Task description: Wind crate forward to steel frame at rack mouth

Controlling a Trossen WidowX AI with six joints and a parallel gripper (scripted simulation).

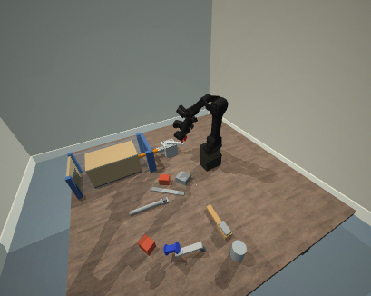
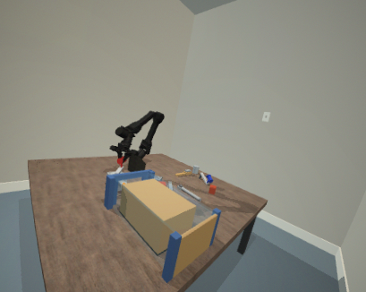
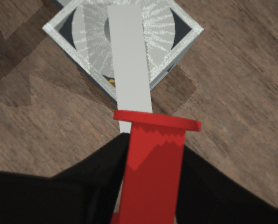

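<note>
Now: gripper tip 2 cm short of the red-gripped winch handle, 2 cm to the left of it and 3 cm above it. Also, from my gripper tip: blue frame 22 cm ahead, 9 cm to the right, 3 cm below; red handle knob 1 cm behind, 1 cm to the left; grey winch 5 cm ahead, 7 cm to the right, 10 cm below.
</note>
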